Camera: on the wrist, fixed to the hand. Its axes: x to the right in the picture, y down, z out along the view.
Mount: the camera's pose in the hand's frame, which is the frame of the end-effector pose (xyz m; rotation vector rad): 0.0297 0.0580 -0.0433 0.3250 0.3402 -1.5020
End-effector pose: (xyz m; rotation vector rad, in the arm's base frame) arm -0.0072 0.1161 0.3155 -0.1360 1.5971 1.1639
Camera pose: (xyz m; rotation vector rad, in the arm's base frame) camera -0.0842 0.1280 0.3230 -1.1276 1.3611 -0.3009
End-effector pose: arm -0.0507 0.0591 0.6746 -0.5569 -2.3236 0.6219
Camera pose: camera -0.0286 0.1334 0.6853 1.0885 -1.6160 0.0994
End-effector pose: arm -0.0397 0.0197 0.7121 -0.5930 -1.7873 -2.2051
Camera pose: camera -0.0480 -0.0333 0.7690 -1.0699 1.7534 1.4748
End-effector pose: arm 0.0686 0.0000 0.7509 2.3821 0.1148 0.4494
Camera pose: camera 0.0789 -0.0104 0.8278 1.7779 2.0205 0.0561
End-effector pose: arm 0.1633 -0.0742 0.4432 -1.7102 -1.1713 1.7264
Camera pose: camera 0.2151 -0.0709 0.3847 -0.4701 -1.3022 0.5702
